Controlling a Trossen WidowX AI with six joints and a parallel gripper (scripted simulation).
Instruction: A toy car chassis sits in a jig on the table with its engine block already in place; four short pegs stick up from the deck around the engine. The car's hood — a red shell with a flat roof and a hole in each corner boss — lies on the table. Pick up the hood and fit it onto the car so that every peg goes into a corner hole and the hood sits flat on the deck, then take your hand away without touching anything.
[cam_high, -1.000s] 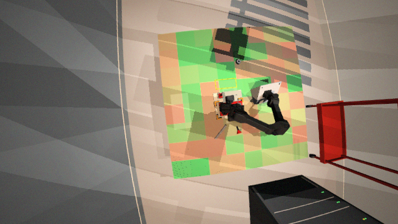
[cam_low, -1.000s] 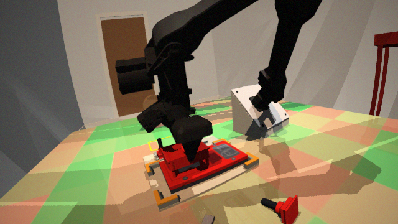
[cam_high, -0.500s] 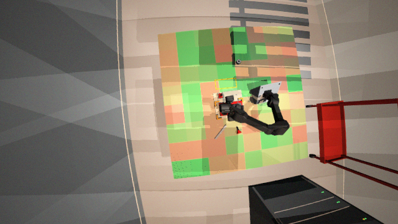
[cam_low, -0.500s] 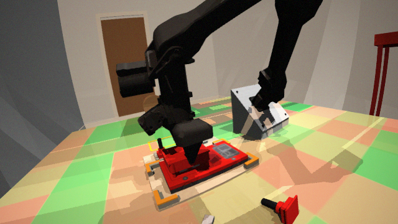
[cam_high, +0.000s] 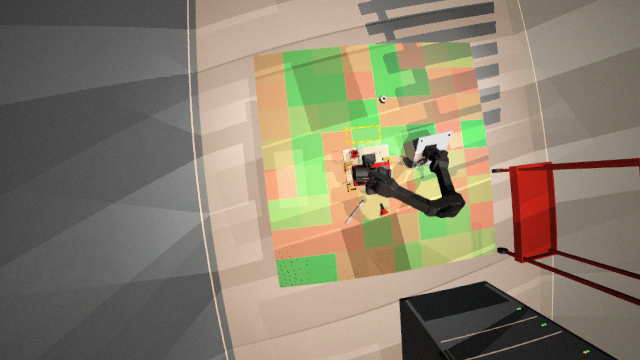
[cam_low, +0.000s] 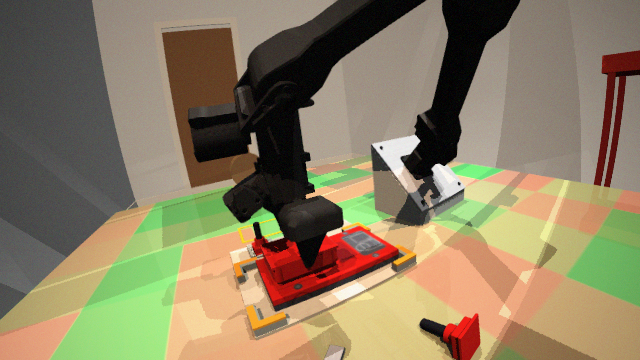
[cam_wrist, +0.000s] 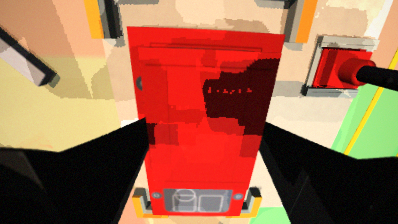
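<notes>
Now: the red hood 1 cm above my gripper tip. From my gripper tip the other things lie so: white engine block: 1 cm to the left, 2 cm below; then black ring: 19 cm behind, 39 cm to the right, 3 cm below; then grey bar: 9 cm ahead, 19 cm to the left, 4 cm below.
</notes>
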